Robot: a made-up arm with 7 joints.
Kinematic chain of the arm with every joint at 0, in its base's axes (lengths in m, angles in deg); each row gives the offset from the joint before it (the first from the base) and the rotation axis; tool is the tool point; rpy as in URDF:
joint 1: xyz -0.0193 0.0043 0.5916 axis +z
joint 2: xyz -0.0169 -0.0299 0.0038 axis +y
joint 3: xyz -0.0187 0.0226 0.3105 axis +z
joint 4: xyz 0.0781 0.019 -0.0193 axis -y
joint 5: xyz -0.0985 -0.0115 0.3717 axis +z
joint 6: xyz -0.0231 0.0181 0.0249 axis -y
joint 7: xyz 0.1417 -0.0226 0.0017 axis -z
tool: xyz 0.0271 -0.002 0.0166 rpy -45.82 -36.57 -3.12
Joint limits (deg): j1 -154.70..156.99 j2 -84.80..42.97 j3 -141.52..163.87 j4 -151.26..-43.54 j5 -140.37..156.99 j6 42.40..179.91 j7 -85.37..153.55
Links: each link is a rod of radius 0.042 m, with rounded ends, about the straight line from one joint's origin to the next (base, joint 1, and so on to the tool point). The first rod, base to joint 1, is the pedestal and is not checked.
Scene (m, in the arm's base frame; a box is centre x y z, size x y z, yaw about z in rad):
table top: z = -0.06
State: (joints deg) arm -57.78 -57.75 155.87 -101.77 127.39 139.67 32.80
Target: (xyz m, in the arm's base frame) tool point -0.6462 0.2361 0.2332
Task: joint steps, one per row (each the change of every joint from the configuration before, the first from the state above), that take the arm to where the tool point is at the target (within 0.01 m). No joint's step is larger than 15 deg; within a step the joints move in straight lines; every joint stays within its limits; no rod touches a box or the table.
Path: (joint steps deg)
1: 14.16 -2.27 2.00 6.24 0.95 -5.86 -0.17
2: 14.15 -2.27 2.00 6.24 0.96 -5.86 -0.17
3: 14.16 -2.27 2.00 6.24 0.95 -5.87 -0.17
4: 14.16 -2.27 2.00 6.24 0.96 -5.86 -0.17

